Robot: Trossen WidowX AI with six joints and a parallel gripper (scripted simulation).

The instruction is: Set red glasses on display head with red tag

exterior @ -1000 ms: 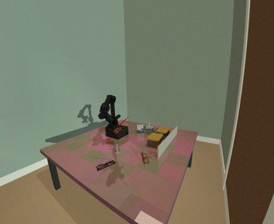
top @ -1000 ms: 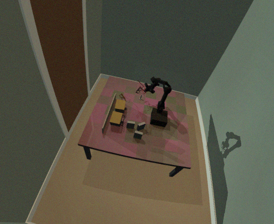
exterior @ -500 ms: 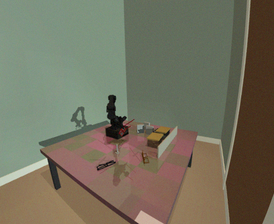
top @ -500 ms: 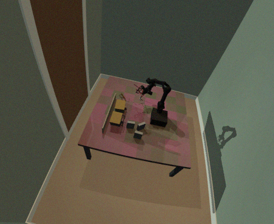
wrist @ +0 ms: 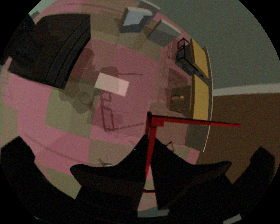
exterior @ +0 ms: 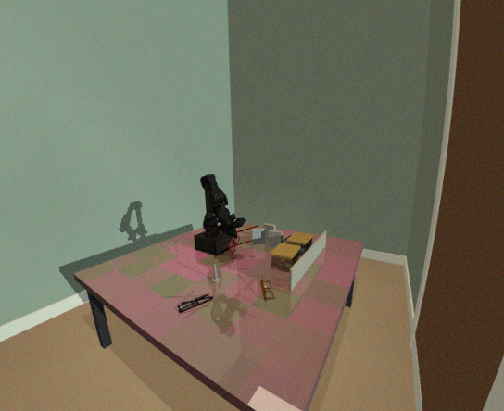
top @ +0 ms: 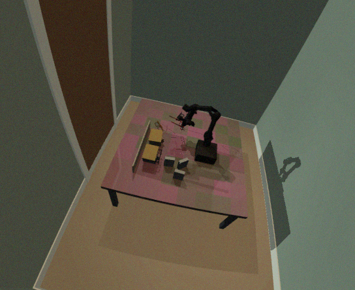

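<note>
Right now the yellow display head is 20 cm ahead of my gripper tip, 14 cm to the left of it and 11 cm below it. Round my gripper tip: grey backboard 32 cm ahead, 26 cm to the left, 11 cm below; small post 17 cm to the right, 14 cm below.
</note>
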